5 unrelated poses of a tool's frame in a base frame.
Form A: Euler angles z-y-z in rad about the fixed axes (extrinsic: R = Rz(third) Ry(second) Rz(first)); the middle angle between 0 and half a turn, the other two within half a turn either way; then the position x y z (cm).
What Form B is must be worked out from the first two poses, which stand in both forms.
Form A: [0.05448 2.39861 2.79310 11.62 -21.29 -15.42]
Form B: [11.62 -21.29 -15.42 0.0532 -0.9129 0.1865 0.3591]
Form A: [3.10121 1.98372 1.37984 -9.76 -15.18 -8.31]
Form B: [-9.76 -15.18 -8.31 0.3396 -0.6347 -0.5457 -0.4289]
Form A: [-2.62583 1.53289 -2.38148 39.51 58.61 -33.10]
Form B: [39.51 58.61 -33.10 0.5787 0.0845 -0.6884 0.4290]
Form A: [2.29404 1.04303 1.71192 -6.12 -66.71 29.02]
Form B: [-6.12 -66.71 29.02 0.3632 -0.1430 -0.4772 -0.7873]
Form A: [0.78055 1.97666 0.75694 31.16 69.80 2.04]
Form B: [31.16 69.80 2.04 0.3954 0.0099 0.8351 0.3824]
